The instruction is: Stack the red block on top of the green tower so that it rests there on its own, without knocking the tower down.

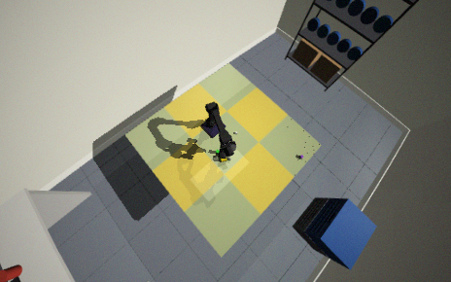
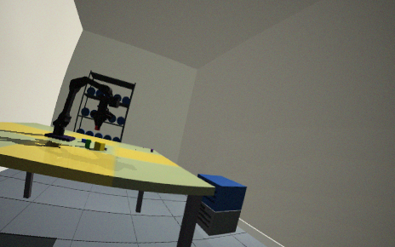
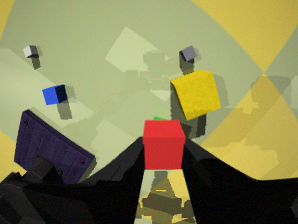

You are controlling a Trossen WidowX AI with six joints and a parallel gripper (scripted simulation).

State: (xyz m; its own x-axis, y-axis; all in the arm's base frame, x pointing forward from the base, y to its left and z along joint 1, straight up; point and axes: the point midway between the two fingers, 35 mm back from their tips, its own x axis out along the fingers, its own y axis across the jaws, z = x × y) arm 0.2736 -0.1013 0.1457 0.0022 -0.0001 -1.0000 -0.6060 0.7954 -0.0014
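My gripper tip is now 4 cm short of the yellow block, 3 cm to the left of it and 10 cm above it. Also, from my gripper tip: blue block (9 cm behind, 14 cm to the left, 11 cm below); then red block (right at my gripper tip); then purple block (51 cm ahead, 50 cm to the left, 11 cm below).
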